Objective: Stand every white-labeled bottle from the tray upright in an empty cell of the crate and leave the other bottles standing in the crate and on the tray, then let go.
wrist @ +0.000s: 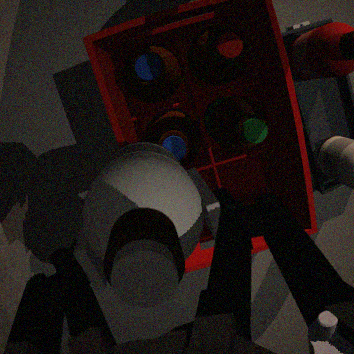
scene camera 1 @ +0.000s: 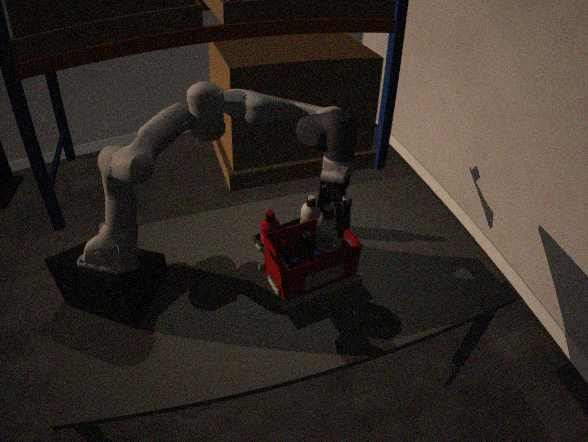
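Observation:
My gripper (scene camera 1: 334,216) (wrist: 147,202) is shut on a pale bottle (scene camera 1: 327,234) (wrist: 150,185) with a dark neck, held roughly upright. The bottle's lower part is behind the near wall of the red crate (scene camera 1: 271,260) (wrist: 296,112) in the scene view; its base is hidden. In the wrist view, the crate holds two blue-capped bottles (wrist: 148,66) (wrist: 174,147), a red-capped bottle (wrist: 230,45) and a green-capped bottle (wrist: 255,130), all standing. The cell below the green cap looks empty. The held bottle covers the crate's lower left corner there.
A red bottle (scene camera 1: 270,225) (wrist: 327,47) stands beside the crate, by the dark tray (wrist: 322,107). A white bottle (scene camera 1: 309,212) stands behind the crate in the scene view. A white-capped bottle (wrist: 327,322) shows at the wrist view's lower right. A shelf rack (scene camera 1: 389,100) stands behind.

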